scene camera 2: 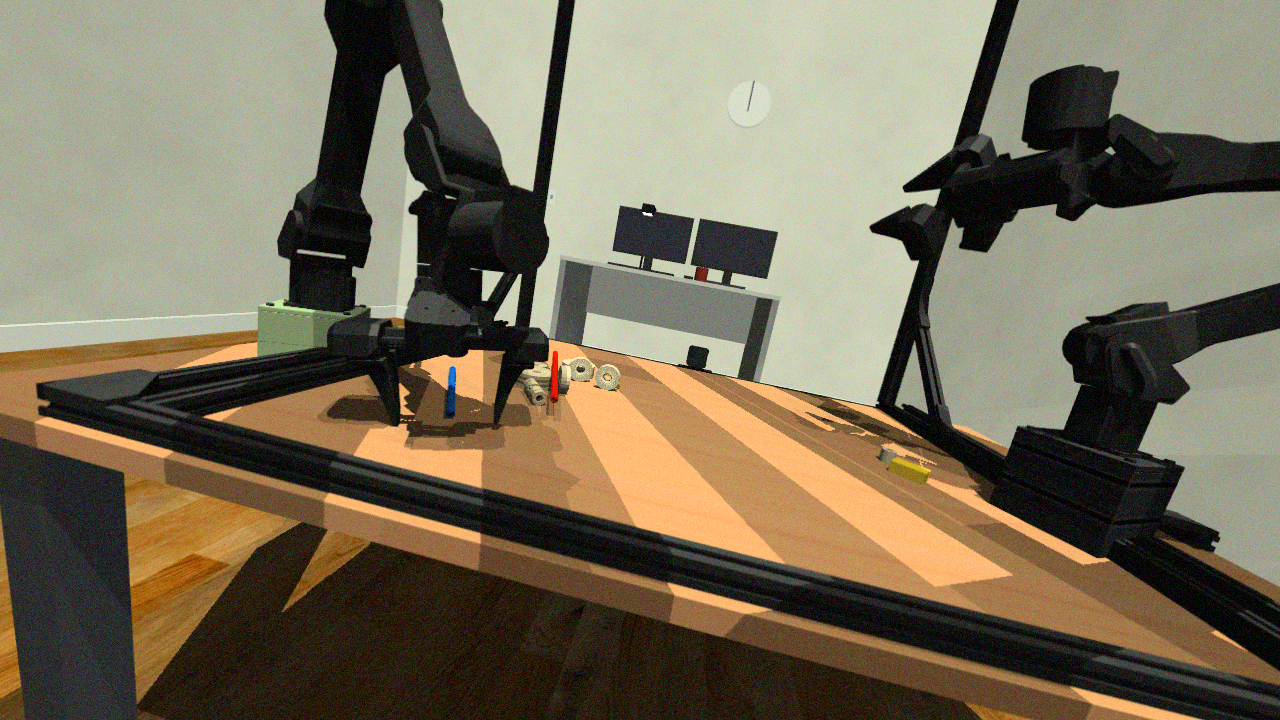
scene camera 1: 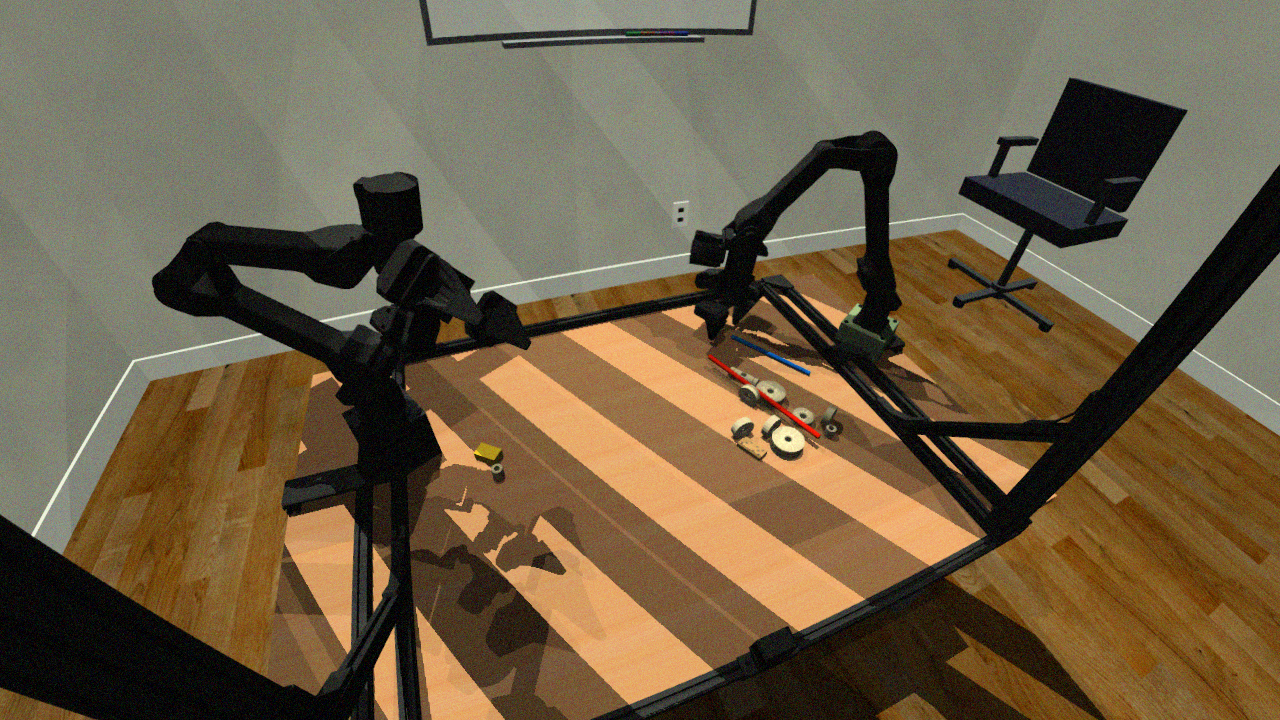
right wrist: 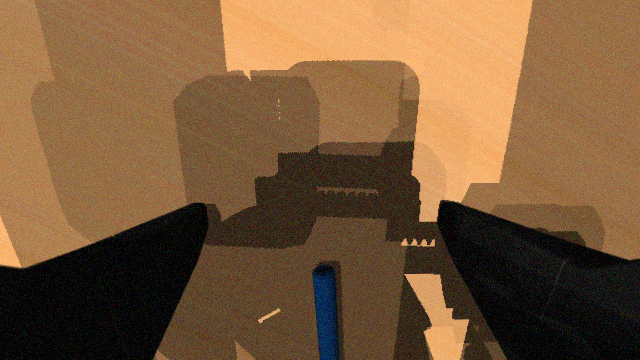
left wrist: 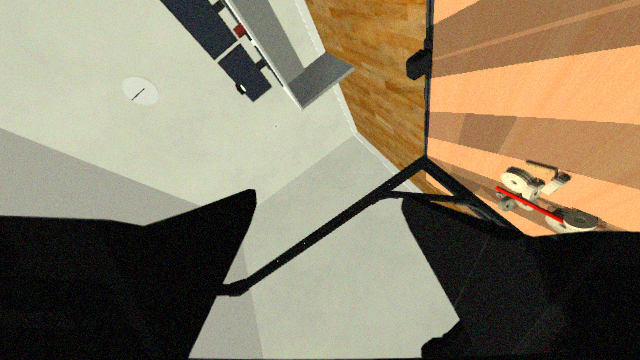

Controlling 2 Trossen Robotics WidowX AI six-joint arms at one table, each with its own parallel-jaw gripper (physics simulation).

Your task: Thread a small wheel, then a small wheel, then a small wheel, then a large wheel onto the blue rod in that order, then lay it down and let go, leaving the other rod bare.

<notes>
My left gripper [scene camera 1: 506,334] is open, with nothing in its grasp. The table carries a blue rod [right wrist: 324,282]. I also see my right gripper [scene camera 2: 447,423].
My left gripper also shows in scene camera 2 [scene camera 2: 887,208] and in the left wrist view [left wrist: 330,199]. My right gripper also shows in scene camera 1 [scene camera 1: 722,331] and in the right wrist view [right wrist: 324,213].
</notes>
